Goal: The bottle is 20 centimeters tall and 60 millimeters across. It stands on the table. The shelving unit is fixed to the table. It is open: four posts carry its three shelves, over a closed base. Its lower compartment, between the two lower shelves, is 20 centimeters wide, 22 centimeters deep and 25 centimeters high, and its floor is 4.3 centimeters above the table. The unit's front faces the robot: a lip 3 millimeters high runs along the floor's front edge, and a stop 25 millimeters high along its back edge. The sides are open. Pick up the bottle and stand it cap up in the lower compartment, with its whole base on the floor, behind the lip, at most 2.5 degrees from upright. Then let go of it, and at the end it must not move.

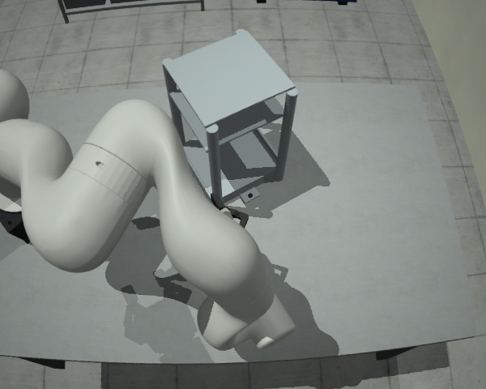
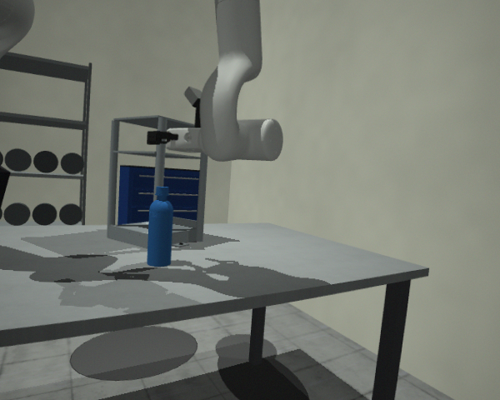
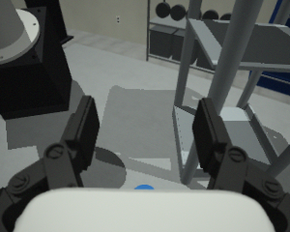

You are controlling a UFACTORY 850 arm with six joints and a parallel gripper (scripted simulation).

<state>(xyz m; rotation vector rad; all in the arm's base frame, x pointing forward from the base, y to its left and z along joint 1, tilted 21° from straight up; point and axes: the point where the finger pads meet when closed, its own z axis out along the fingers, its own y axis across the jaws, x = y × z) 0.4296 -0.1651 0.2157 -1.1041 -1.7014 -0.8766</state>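
Right now the blue bottle is 19 cm below my hand. From my hand the other things lie so: grey shelving unit: 12 cm ahead, 28 cm to the left, 12 cm below.
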